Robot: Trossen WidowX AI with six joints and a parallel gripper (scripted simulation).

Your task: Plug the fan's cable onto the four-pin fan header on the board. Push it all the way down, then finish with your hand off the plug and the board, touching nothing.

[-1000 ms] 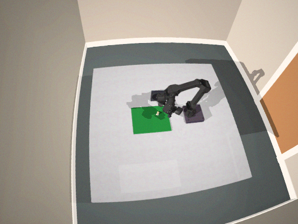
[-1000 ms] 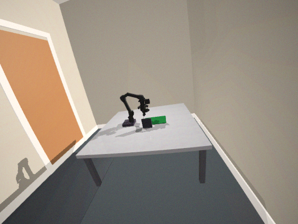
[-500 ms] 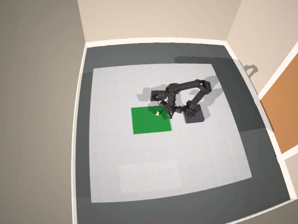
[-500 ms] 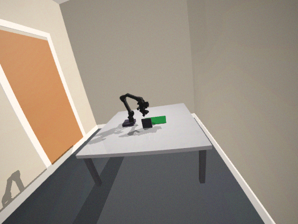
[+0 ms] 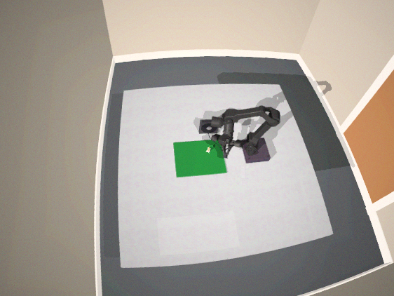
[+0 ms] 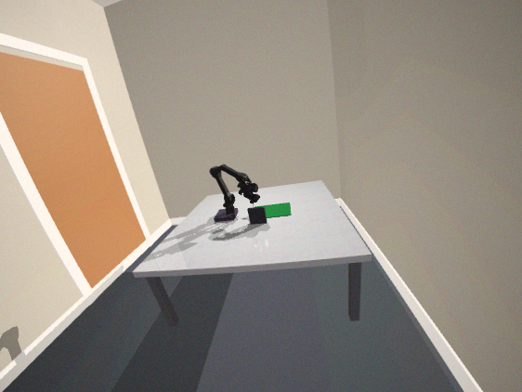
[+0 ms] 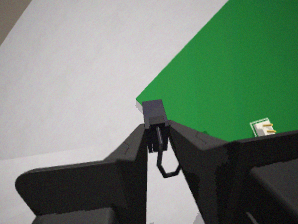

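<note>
The fan header lies 7 cm ahead of my gripper tip, 10 cm to the right of it and 9 cm below it. The rest, counted from my gripper tip: green board 14 cm ahead, 7 cm to the right, 11 cm below; then square fan 3 cm ahead, 23 cm to the right, 3 cm below; then dark fan plug 1 cm below.
</note>
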